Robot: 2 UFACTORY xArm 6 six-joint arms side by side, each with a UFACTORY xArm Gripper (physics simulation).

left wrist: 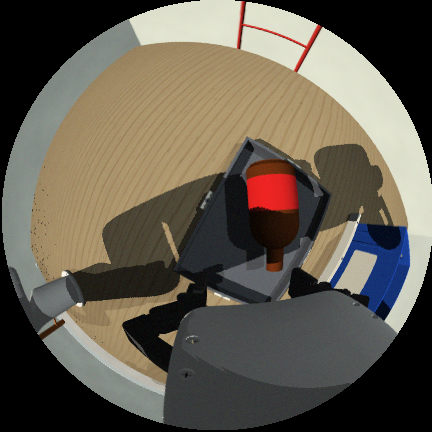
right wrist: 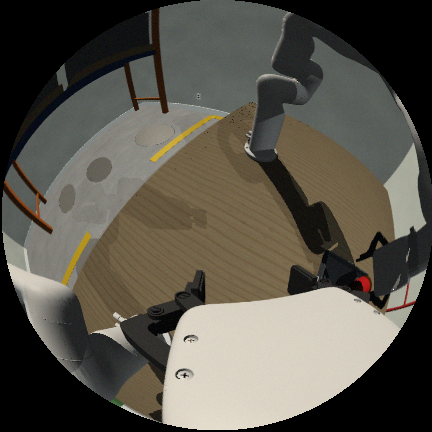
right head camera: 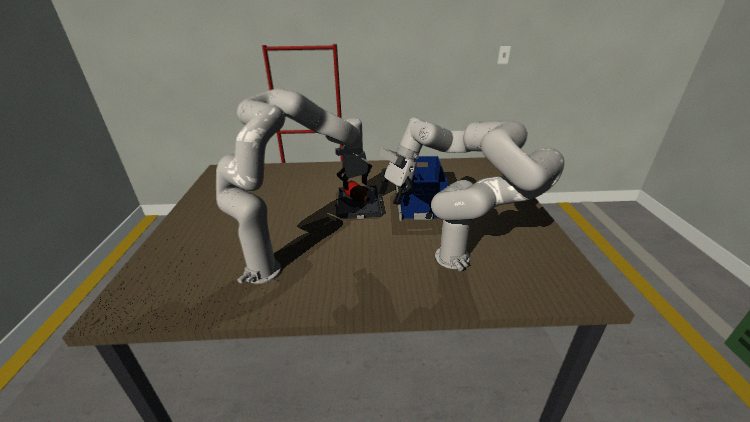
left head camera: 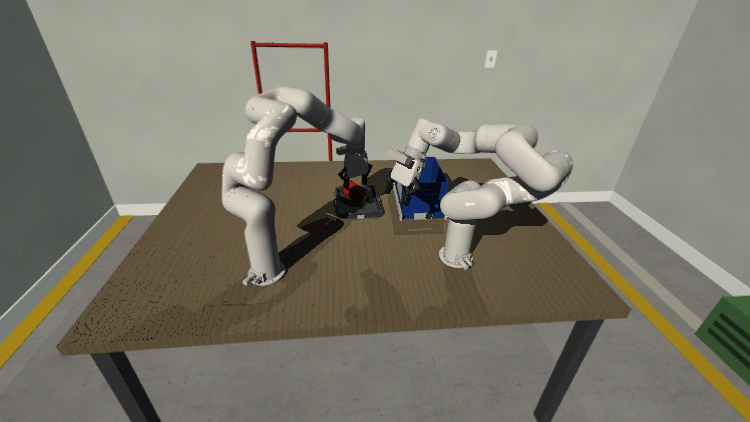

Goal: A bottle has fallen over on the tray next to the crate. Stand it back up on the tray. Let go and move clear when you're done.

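Places are measured from the left arm's base along level axes (x ahead, y right, z down), in metres.
Where they show: left gripper, between the fingertips: [left wrist: 250, 284] [right wrist: 359, 277] [right head camera: 355, 186] [left head camera: 355, 186]; right gripper, between the fingertips: [right wrist: 249, 282] [right head camera: 388, 198] [left head camera: 394, 198]; left arm's base, origin of its link: [left wrist: 72, 288] [right wrist: 260, 150] [right head camera: 263, 271] [left head camera: 267, 273]; right arm's base, origin of its link: [right head camera: 452, 257] [left head camera: 455, 257].
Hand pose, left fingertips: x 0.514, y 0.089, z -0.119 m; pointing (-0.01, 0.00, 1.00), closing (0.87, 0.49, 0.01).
Note:
Each offset is from my left fingertips to the top centre of the thing. Level surfaces: height alone.
A brown bottle with a red label @(dy -0.031, dx +0.073, dz +0.040 m) [left head camera: 350, 187] [right head camera: 352, 187] [left wrist: 272, 192] [right wrist: 363, 284] lies on its side in the dark grey tray @(dy -0.017, dx +0.054, dz +0.094 m) [left head camera: 367, 210] [right head camera: 367, 209] [left wrist: 202, 242]. In the left wrist view its base is toward the top and its neck points down toward my fingers. My left gripper [left head camera: 355, 183] [right head camera: 356, 183] [left wrist: 250, 284] is open and points down over the tray, close above the bottle, with nothing held. My right gripper [left head camera: 398, 190] [right head camera: 391, 192] [right wrist: 249, 282] is open and empty, in front of the blue crate. The exact gap between left fingers and bottle is unclear.
The blue crate @(dy +0.234, dx +0.187, dz -0.055 m) [left head camera: 431, 169] [right head camera: 431, 173] [left wrist: 400, 245] stands to the right of the tray, partly hidden by my right arm. The wooden table @(dz +0.120 m) [left head camera: 367, 293] [right head camera: 367, 304] [left wrist: 175, 100] [right wrist: 240, 225] carries both arms. A red frame [left head camera: 328, 94] [right head camera: 338, 94] stands behind the table.

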